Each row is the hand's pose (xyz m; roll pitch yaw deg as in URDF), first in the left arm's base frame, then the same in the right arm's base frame.
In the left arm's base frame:
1: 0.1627 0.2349 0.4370 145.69 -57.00 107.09
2: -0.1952 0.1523 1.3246 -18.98 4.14 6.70
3: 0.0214 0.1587 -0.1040 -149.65 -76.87 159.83
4: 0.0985 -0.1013 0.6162 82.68 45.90 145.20
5: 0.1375 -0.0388 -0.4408 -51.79 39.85 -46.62
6: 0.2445 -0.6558 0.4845 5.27 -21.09 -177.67
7: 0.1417 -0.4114 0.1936 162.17 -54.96 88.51
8: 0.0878 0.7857 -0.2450 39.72 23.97 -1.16
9: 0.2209 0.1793 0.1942 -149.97 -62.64 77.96
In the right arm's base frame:
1: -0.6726 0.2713 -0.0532 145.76 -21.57 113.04
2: -1.2190 0.6212 0.6552 -53.80 -2.54 12.20
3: -0.6851 -0.1026 -0.4757 -108.35 -45.56 127.96
4: -0.7638 0.0776 0.2683 138.90 64.43 -160.89
5: -0.4888 -0.4287 -0.6209 -66.85 7.09 -46.90
6: -0.5723 -0.4312 0.4932 39.88 -9.00 179.03
7: -0.6151 -0.3992 0.1033 150.86 -20.57 101.77
8: -0.6107 0.3537 -0.9270 5.75 9.56 -5.31
9: -0.5591 0.1045 -0.2104 -168.80 -29.38 98.15

